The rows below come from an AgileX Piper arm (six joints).
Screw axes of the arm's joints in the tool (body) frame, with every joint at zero. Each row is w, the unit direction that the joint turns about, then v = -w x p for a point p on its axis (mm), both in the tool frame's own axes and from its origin. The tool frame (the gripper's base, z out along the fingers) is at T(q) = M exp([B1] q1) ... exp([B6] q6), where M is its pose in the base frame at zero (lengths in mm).
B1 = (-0.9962, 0, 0.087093, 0, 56.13, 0)
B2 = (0, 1, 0, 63.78, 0, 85.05)
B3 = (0, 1, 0, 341.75, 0, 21.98)
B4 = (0, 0, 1, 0, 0, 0)
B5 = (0, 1, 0, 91, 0, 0)
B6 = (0, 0, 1, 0, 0, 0)
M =
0.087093 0 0.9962 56.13
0 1 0 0
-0.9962 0 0.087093 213.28
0 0 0 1
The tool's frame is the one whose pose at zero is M.
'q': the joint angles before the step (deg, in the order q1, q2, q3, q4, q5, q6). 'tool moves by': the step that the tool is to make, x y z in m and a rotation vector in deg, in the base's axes. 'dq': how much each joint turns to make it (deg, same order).
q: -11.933 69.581 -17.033 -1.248 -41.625 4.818
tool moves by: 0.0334 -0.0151 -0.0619 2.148 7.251 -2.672
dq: -1.370 21.786 -1.686 1.704 -12.553 -0.476
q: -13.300 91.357 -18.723 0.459 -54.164 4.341
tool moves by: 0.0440 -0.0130 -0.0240 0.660 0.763 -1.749
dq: -0.003 12.394 -9.075 1.882 -2.428 -0.147
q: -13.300 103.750 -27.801 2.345 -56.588 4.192
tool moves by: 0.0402 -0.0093 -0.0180 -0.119 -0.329 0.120
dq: 0.007 8.848 -9.243 -0.119 0.048 -0.003
